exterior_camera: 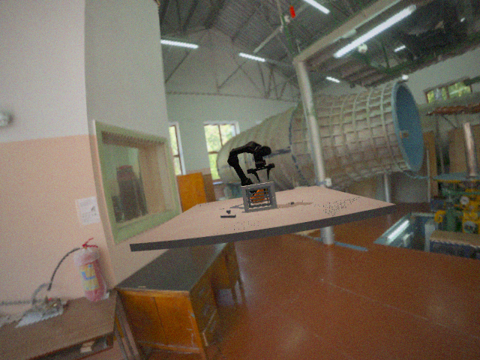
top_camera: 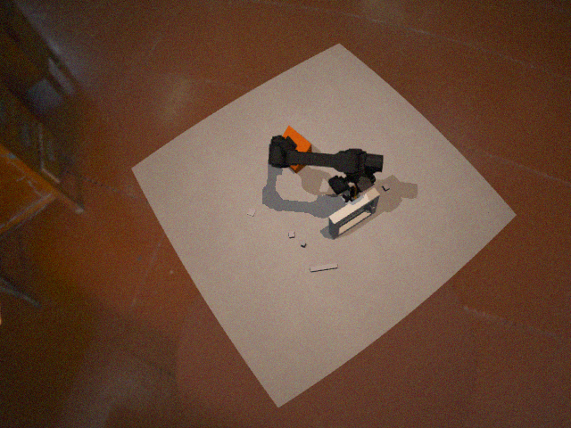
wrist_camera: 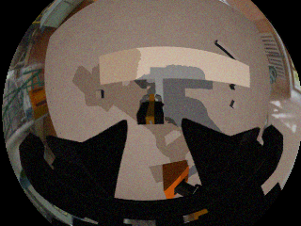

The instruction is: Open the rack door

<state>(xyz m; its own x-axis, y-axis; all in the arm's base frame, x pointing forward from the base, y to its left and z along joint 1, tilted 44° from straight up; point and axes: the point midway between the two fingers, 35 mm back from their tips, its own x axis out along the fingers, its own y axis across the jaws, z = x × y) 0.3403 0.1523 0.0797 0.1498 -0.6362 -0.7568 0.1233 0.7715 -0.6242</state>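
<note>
The door handle lies 1 cm behind my gripper tip, 1 cm to the left of it and 9 cm below it. Also, from my gripper tip: thin rod 13 cm ahead, 26 cm to the right, 17 cm below.
</note>
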